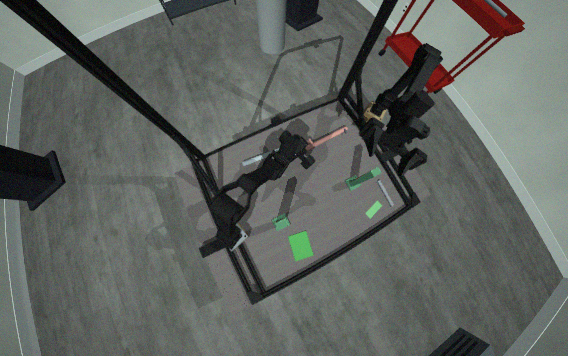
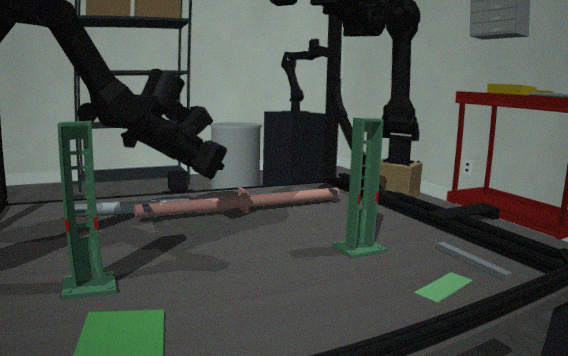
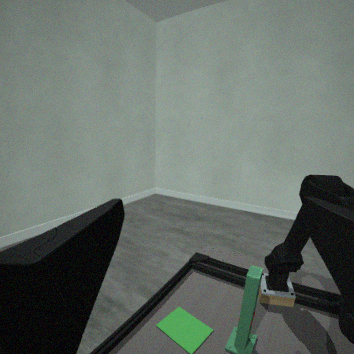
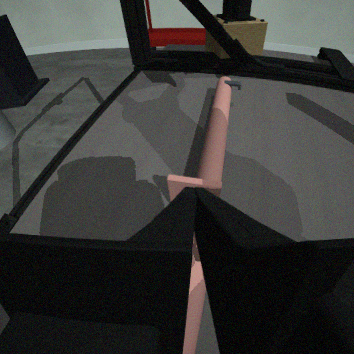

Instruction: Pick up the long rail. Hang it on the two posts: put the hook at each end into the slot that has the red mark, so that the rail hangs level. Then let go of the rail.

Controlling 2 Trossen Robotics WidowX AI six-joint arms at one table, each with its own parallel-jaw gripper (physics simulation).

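Places are measured from the left arm's base along level axes (x left, y back, z up), in centimetres.
Pixels of known places: left gripper, fingertip midpoint: (image 1: 386, 166) (image 3: 213, 206); right gripper, fingertip midpoint: (image 2: 222, 167) (image 4: 192, 195); left arm's base, link origin: (image 1: 376, 110) (image 2: 398, 162) (image 4: 235, 17); right arm's base, link origin: (image 1: 232, 235) (image 3: 276, 283).
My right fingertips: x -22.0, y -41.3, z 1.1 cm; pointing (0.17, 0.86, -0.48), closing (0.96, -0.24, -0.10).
Ahead of a thing's pixels: the offset from my right fingertips to its middle. "pt": to the spot under its first point.
The long pink rail {dy +4.4, dx +2.1, dz -7.5 cm} (image 1: 328, 137) (image 2: 282, 198) (image 4: 214, 140) lies flat on the table near the far edge, with a small flange at its middle and a dark hook {pt dy +21.9, dx +13.1, dz -6.4 cm} (image 4: 233, 83) at its far end. My right gripper (image 1: 305, 147) (image 2: 210, 164) (image 4: 192, 195) is shut on nothing and hangs a little above the rail's middle. My left gripper (image 1: 372, 141) is open and empty, raised at the table's right edge. One green slotted post {dy +0.0, dx +31.0, dz +1.0 cm} (image 1: 362, 178) (image 2: 365, 184) with red marks {pt dy -2.2, dx +31.4, dz -0.6 cm} (image 2: 359, 198) stands upright at the right. The other post {dy -36.7, dx +10.2, dz +1.0 cm} (image 1: 280, 222) (image 3: 247, 309) stands near the right arm's base.
Two flat green pads {dy -40.8, dx +24.2, dz -9.7 cm} (image 1: 300, 246) {dy -5.8, dx +47.4, dz -9.8 cm} (image 1: 374, 209) (image 2: 134, 332) (image 2: 439, 287) lie on the table. A grey rod {dy -13.2, dx -14.5, dz -8.6 cm} (image 1: 254, 159) lies by the rail's left end. A black frame (image 1: 325, 261) rims the table.
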